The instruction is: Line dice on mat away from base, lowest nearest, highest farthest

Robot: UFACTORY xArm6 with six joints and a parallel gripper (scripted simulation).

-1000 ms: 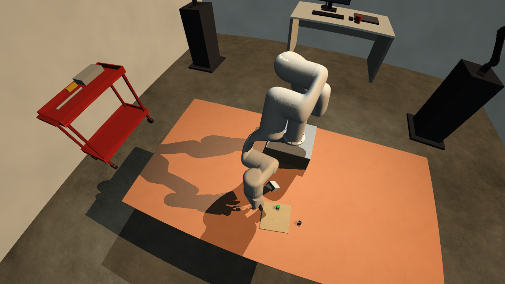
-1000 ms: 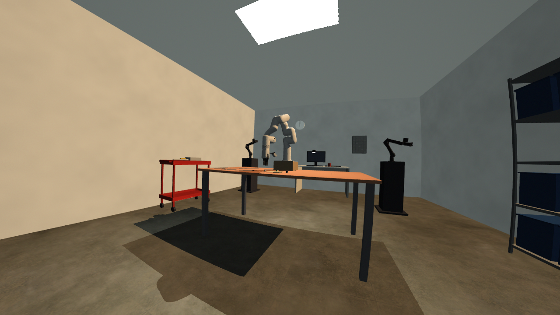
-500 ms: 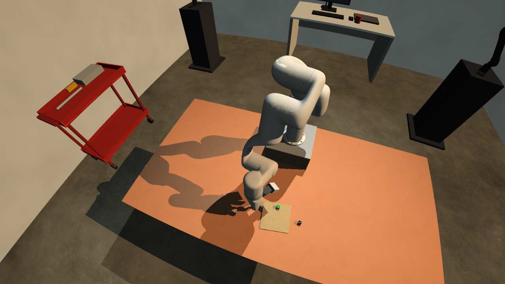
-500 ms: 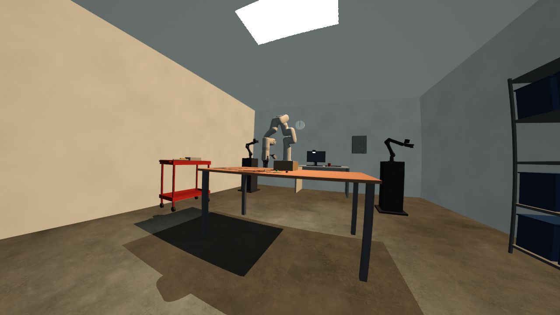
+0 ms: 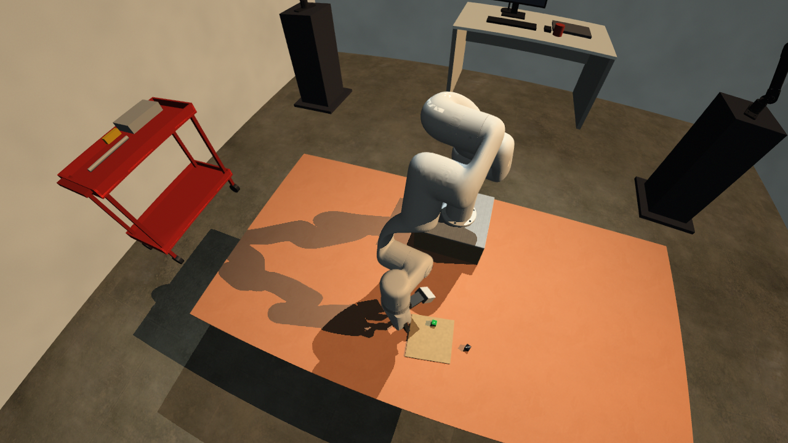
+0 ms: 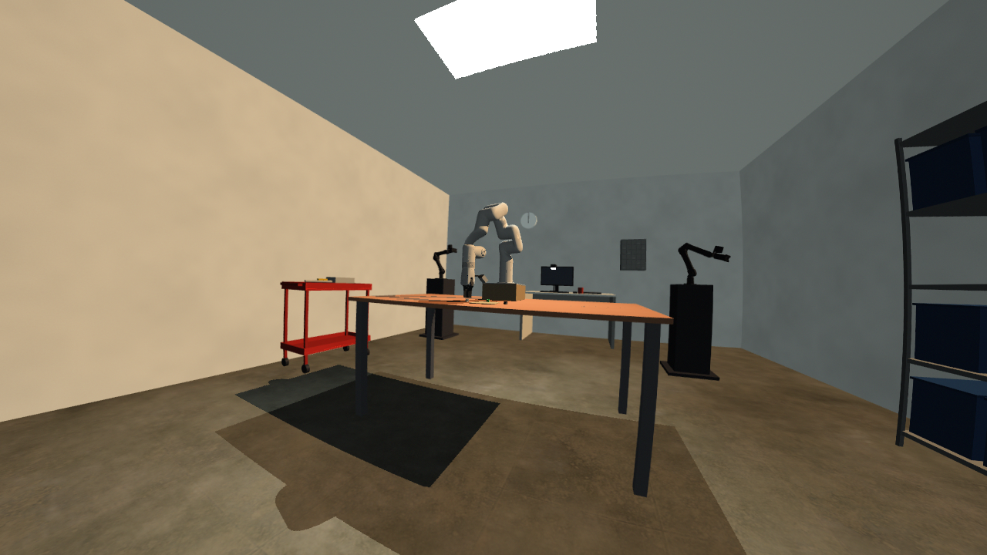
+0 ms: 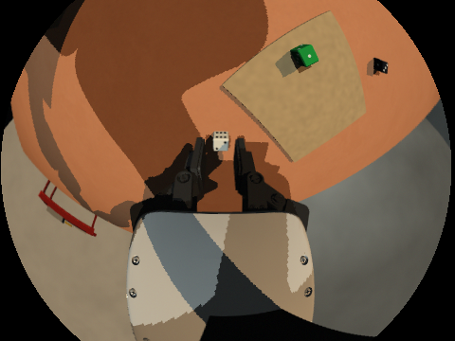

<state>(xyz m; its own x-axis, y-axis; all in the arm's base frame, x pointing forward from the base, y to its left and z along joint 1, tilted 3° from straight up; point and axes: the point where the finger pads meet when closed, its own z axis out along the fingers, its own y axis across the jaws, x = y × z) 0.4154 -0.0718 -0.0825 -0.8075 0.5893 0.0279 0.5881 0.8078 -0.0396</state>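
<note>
My gripper is now 40 mm above the white die. The rest, counted from my hand: black die (240 mm to the left, 40 mm below); green die (110 mm to the left, 40 mm behind, 30 mm below); tan mat (120 mm to the left, 40 mm below, 10 mm ahead).
</note>
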